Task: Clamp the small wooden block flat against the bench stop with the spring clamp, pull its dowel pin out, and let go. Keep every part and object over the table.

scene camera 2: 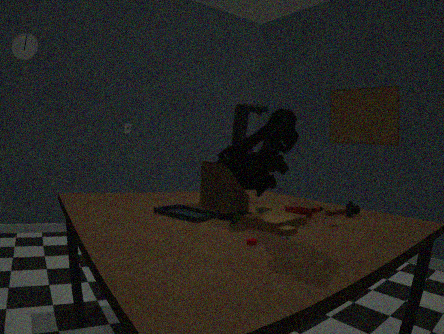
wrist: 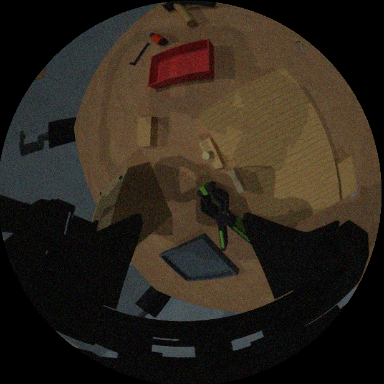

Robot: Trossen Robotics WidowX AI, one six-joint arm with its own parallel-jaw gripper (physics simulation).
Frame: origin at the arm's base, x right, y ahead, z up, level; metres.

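Seen in the pictures: gripper, fingertip midpoint: (scene camera 2: 255,188); arm's base at its link origin: (scene camera 2: 216,171).
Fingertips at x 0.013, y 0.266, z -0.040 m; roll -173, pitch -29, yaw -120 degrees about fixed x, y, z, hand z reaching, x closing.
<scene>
Offsets run from my fingertips to a thing's top centre.
The small wooden block (wrist: 215,151) lies beside the edge of the ridged wooden bench board {dx -0.010, dy +0.100, dz -0.085 m} (wrist: 300,150) (scene camera 2: 272,220) in the wrist view, with its pale round dowel pin (wrist: 206,155) in it. A short pale bar (wrist: 237,181), perhaps the bench stop, sits at the board's near edge. The black and green spring clamp (wrist: 216,206) lies below the block, its handles toward the blue-grey tray and partly behind the right finger. My gripper (wrist: 193,219) (scene camera 2: 261,192) is open and empty, raised above the table. Block and pin cannot be made out in the scene view.
A tall brown wedge-sided block (wrist: 145,200) (scene camera 2: 220,187) stands near the left finger. Around are a blue-grey tray {dx +0.194, dy -0.160, dz -0.098 m} (wrist: 200,257) (scene camera 2: 185,213), a red bin (wrist: 182,65), a wooden box (wrist: 145,131), a screwdriver (wrist: 158,39), a hex key (wrist: 140,53), a mallet {dx -0.430, dy +0.182, dz -0.060 m} (scene camera 2: 352,209) and a red piece {dx +0.222, dy +0.231, dz -0.106 m} (scene camera 2: 251,242).
</scene>
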